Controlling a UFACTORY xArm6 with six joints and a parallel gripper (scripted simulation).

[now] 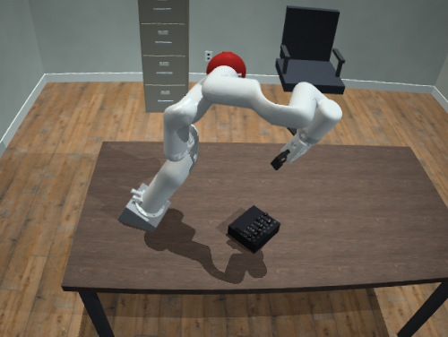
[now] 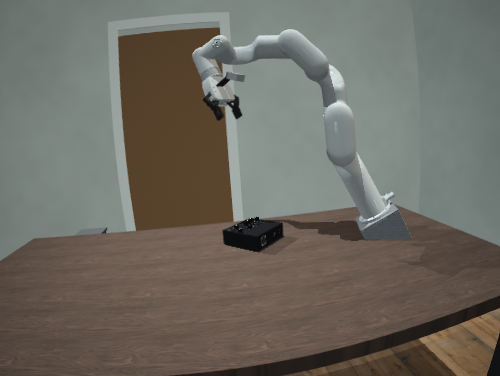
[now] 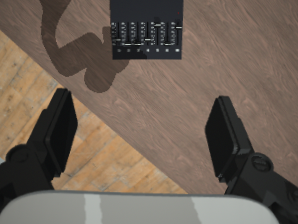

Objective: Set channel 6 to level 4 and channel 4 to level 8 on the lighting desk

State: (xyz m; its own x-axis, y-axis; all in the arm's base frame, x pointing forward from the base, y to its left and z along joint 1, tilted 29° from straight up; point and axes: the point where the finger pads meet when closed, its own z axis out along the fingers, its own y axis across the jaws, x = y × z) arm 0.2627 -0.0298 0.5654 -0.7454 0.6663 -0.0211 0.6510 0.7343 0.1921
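Now: hand 3 cm past the channel 4 fader cap, 3 cm to the right of it and 38 cm above it. Round my hand: channel 6 cap 1 cm ahead, 6 cm to the left, 38 cm below; then channel 2 cap 5 cm behind, 1 cm to the right, 38 cm below; then channel 3 cap 4 cm behind, 1 cm to the left, 38 cm below.
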